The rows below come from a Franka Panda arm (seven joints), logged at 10 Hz.
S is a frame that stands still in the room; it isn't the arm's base.
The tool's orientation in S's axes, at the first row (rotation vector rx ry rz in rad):
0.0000, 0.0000, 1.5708
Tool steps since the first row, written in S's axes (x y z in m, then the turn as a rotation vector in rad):
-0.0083, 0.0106, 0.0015, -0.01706, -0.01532, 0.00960
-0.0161, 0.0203, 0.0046, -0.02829, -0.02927, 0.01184
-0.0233, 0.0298, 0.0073, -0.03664, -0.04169, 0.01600
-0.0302, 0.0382, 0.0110, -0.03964, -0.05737, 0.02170
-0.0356, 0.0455, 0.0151, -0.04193, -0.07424, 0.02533
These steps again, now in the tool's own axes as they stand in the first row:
0.0106, 0.0083, 0.0015, -0.01532, 0.01706, 0.00960
0.0203, 0.0161, 0.0046, -0.02927, 0.02829, 0.01184
0.0298, 0.0233, 0.0073, -0.04169, 0.03664, 0.01600
0.0382, 0.0302, 0.0110, -0.05737, 0.03964, 0.02170
0.0455, 0.0356, 0.0151, -0.07424, 0.04193, 0.02533

